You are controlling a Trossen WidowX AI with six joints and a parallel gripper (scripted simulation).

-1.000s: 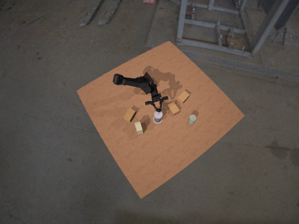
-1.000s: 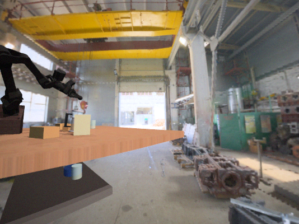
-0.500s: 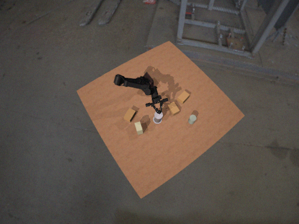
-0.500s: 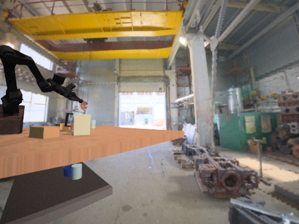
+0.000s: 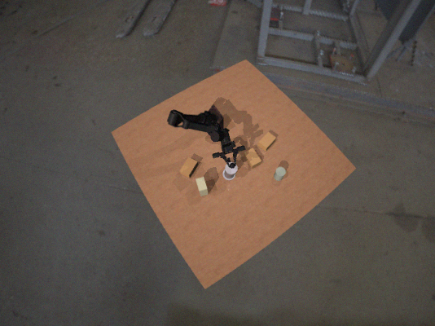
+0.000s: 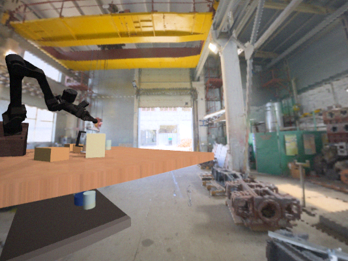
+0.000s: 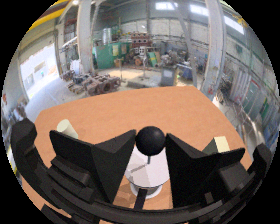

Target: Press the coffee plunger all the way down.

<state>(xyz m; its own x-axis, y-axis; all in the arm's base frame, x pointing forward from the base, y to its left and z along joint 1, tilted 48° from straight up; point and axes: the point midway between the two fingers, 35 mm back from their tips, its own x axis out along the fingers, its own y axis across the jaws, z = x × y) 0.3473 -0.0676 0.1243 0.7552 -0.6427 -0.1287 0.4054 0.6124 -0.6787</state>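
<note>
My gripper tip is now 90 mm above the coffee press, 40 mm past it and 10 mm to the right of it.
</note>
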